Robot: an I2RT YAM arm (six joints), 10 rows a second.
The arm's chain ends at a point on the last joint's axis. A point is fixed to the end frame.
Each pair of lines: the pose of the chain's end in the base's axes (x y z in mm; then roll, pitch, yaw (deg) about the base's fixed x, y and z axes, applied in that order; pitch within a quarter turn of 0, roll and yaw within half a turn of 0), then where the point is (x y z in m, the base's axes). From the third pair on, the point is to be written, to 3 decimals.
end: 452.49 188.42 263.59 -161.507 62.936 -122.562
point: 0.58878 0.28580 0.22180
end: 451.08 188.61 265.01 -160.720 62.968 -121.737
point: 0.58739 0.28616 0.22370
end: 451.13 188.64 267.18 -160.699 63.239 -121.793
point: 0.588 0.286 0.227
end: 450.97 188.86 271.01 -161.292 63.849 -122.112
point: 0.587 0.287 0.232
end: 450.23 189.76 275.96 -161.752 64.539 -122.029
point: 0.586 0.290 0.238
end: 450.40 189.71 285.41 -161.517 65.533 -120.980
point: 0.585 0.292 0.251
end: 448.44 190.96 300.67 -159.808 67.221 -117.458
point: 0.580 0.299 0.271
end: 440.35 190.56 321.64 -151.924 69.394 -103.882
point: 0.561 0.313 0.302
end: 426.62 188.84 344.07 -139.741 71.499 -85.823
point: 0.533 0.324 0.337
